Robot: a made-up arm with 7 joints.
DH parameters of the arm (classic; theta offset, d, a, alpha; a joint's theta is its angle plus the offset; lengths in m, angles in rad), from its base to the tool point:
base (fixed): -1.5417 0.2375 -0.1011 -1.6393
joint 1: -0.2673 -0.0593 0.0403 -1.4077
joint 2: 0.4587 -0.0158 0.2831 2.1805
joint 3: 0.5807 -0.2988 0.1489 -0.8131
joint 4: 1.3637 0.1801 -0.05 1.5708
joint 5: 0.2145 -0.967 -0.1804 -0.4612
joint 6: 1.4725 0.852 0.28 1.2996
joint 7: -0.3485 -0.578 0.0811 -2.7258
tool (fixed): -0.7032 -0.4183 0 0
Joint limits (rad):
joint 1: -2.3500..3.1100
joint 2: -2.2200..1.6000
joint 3: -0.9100..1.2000
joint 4: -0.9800..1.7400
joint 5: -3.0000..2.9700
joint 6: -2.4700..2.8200
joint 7: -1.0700..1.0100
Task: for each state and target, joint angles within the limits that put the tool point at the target. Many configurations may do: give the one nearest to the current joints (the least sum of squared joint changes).
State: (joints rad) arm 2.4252 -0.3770 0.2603 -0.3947 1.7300 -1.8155 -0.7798
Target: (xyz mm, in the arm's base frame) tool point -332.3 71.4 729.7
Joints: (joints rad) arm 2.4812 0.2742 0.0445 -0.9800 2.0225 -1.3897 -0.7027
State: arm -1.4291 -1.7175 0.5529 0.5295 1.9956 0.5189 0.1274
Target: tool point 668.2 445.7 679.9
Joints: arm -1.3838 -2.0307 0.6530 0.6181 1.8852 0.5908 -0.1180
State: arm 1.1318 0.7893 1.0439 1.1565 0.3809 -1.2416 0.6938
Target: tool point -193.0 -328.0 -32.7
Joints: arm 1.3458 1.0274 0.9913 1.2175 0.4618 -1.5020 0.5950
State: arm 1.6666 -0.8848 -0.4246 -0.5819 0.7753 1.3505 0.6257
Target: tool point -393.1 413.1 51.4
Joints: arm 1.4677 -1.1381 -0.8599 -0.9356 0.6519 1.6001 0.3871
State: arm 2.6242 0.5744 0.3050 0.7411 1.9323 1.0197 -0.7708
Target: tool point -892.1 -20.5 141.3
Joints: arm 2.5449 0.5826 0.1717 0.8943 1.6486 0.6526 -0.3377
